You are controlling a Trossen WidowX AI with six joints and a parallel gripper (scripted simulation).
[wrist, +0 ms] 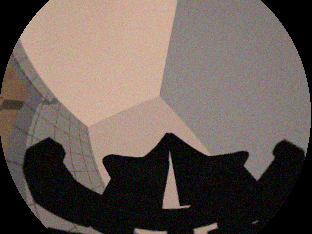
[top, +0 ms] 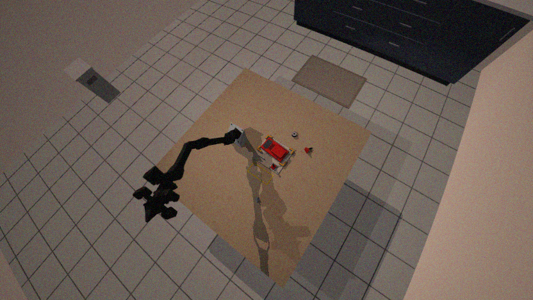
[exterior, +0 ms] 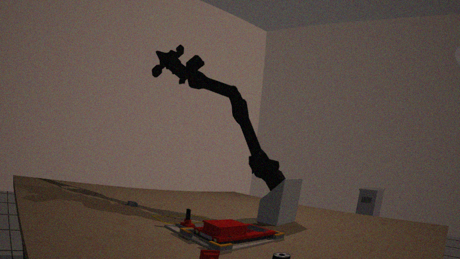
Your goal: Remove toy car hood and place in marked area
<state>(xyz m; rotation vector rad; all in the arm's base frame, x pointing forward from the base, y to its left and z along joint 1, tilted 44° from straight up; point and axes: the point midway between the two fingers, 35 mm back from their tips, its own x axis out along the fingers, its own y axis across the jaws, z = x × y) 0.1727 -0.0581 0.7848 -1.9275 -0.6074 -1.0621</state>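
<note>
Now: the red hood 72 cm to the left of my gripper tip, 60 cm below it and 4 cm ahead of it. The rest, counted from my gripper tip: small wheel (92 cm to the left, 64 cm below, 4 cm ahead).
</note>
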